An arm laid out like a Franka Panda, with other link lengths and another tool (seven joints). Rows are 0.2 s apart.
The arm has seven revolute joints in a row. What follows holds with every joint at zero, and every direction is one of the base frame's.
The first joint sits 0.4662 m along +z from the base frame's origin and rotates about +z.
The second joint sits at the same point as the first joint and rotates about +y.
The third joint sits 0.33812 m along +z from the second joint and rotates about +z.
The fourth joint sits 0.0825 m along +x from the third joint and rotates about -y.
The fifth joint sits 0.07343 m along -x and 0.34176 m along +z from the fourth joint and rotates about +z.
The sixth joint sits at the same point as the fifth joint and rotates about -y.
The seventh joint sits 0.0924 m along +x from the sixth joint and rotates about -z.
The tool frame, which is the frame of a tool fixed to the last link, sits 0.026 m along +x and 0.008 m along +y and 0.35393 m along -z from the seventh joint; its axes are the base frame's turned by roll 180, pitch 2.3 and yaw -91.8 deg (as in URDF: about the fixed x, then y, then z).
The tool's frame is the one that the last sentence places.
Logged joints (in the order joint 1, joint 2, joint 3, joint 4, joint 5, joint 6, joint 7), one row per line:
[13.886 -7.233 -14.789 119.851 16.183 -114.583 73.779]
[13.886 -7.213 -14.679 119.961 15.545 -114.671 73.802]
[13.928 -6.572 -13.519 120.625 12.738 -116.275 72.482]
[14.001 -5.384 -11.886 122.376 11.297 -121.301 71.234]
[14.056 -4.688 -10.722 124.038 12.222 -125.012 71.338]
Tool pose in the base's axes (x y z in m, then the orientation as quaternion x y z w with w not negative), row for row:
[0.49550 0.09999 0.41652 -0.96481 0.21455 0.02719 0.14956]
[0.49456 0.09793 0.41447 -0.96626 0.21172 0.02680 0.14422]
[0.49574 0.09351 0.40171 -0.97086 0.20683 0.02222 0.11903]
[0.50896 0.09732 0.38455 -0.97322 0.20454 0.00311 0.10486]
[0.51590 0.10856 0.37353 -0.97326 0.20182 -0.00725 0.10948]
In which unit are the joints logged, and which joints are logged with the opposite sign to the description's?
The joints are logged in degrees. Opposite sign: joint 4, joint 6, joint 7.
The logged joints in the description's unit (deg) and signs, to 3 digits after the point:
[13.886 -7.233 -14.789 -119.851 16.183 114.583 -73.779]
[13.886 -7.213 -14.679 -119.961 15.545 114.671 -73.802]
[13.928 -6.572 -13.519 -120.625 12.738 116.275 -72.482]
[14.001 -5.384 -11.886 -122.376 11.297 121.301 -71.234]
[14.056 -4.688 -10.722 -124.038 12.222 125.012 -71.338]

